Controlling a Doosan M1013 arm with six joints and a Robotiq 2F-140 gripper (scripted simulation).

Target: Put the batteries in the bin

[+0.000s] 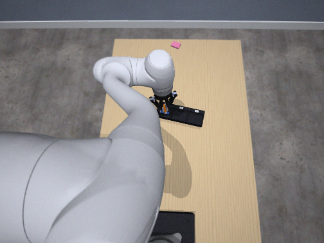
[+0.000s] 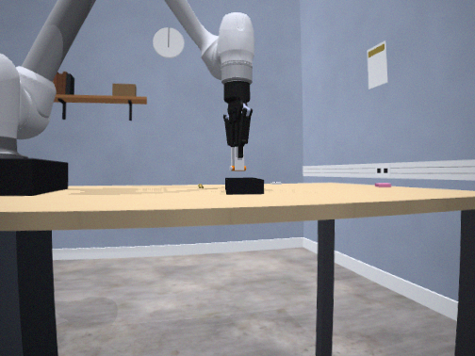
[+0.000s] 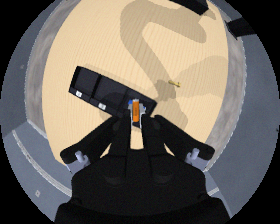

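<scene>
Now: hand 30 mm above the orange battery. Round my hand: blue battery: 70 mm below; small brass piece: 100 mm to the left, 80 mm below, 80 mm behind; black bin: 80 mm to the right, 70 mm below, 20 mm behind.
</scene>
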